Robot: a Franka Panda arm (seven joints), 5 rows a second.
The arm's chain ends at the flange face. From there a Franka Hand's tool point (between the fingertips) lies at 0.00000 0.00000 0.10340 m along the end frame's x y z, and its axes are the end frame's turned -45 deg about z.
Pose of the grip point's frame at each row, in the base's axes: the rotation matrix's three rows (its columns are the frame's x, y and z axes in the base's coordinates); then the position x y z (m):
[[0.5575 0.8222 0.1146], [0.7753 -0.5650 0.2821], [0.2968 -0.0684 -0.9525]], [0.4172 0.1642 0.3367]
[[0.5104 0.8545 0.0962], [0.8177 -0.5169 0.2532], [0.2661 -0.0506 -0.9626]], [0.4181 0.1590 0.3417]
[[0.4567 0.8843 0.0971], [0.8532 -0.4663 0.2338], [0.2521 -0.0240 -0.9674]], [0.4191 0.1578 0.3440]
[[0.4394 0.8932 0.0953], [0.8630 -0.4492 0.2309], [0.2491 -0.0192 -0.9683]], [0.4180 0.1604 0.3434]
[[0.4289 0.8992 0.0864], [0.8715 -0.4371 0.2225], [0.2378 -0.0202 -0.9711]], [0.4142 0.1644 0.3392]
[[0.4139 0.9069 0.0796], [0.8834 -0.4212 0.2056], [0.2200 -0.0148 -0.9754]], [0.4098 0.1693 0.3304]
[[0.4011 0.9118 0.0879], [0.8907 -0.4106 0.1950], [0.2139 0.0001 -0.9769]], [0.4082 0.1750 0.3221]
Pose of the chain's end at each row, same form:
[[0.9756 0.1872 0.1146], [0.1487 -0.9477 0.2821], [0.1615 -0.2582 -0.9525]], [0.4054 0.1350 0.4352]
[[0.9651 0.2433 0.0962], [0.2127 -0.9437 0.2532], [0.1524 -0.2239 -0.9626]], [0.4082 0.1328 0.4412]
[[0.9482 0.3024 0.0971], [0.2736 -0.9330 0.2338], [0.1613 -0.1952 -0.9674]], [0.4091 0.1336 0.4440]
[[0.9423 0.3209 0.0953], [0.2926 -0.9279 0.2309], [0.1626 -0.1897 -0.9683]], [0.4081 0.1365 0.4435]
[[0.9391 0.3326 0.0864], [0.3072 -0.9253 0.2225], [0.1539 -0.1824 -0.9711]], [0.4053 0.1414 0.4396]
[[0.9339 0.3486 0.0796], [0.3268 -0.9225 0.2056], [0.1451 -0.1660 -0.9754]], [0.4016 0.1480 0.4313]
[[0.9284 0.3611 0.0879], [0.3395 -0.9202 0.1950], [0.1513 -0.1512 -0.9769]], [0.3991 0.1548 0.4231]

